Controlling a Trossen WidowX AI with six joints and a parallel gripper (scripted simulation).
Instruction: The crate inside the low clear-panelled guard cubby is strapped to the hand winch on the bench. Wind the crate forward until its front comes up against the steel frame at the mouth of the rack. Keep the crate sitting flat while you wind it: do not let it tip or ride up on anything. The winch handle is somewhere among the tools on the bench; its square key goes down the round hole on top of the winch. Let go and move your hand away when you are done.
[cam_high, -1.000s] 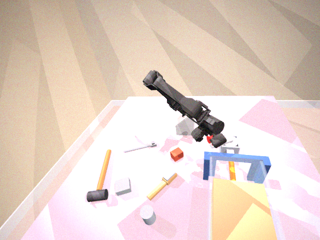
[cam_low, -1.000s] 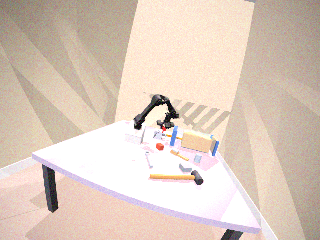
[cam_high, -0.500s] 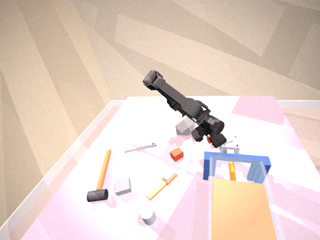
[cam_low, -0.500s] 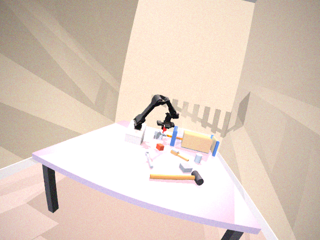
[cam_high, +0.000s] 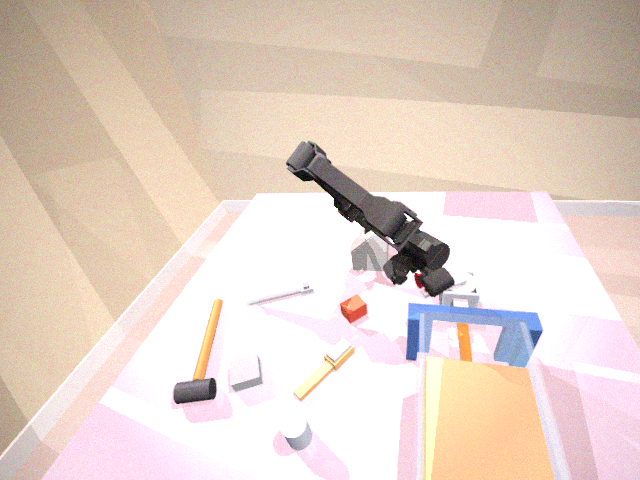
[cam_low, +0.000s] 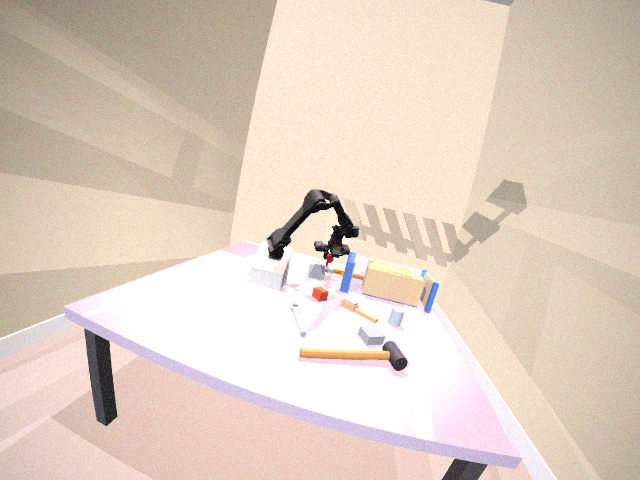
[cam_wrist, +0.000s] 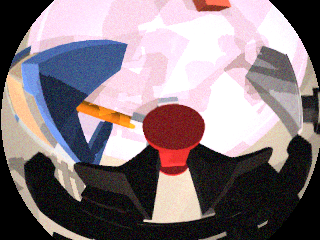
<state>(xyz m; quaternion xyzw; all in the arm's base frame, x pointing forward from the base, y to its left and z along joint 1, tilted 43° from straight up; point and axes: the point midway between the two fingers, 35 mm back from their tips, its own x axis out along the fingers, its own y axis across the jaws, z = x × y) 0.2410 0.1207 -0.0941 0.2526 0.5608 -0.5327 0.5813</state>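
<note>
Now: the crank handle 1 cm behind my gripper tip, 2 cm to the left of it and 3 cm below it. The rest, counted from my gripper tip: grey winch (6 cm behind, 7 cm to the left, 10 cm below); frame (12 cm ahead, 7 cm to the left, 3 cm below); red knob (1 cm ahead, 1 cm to the right).
</note>
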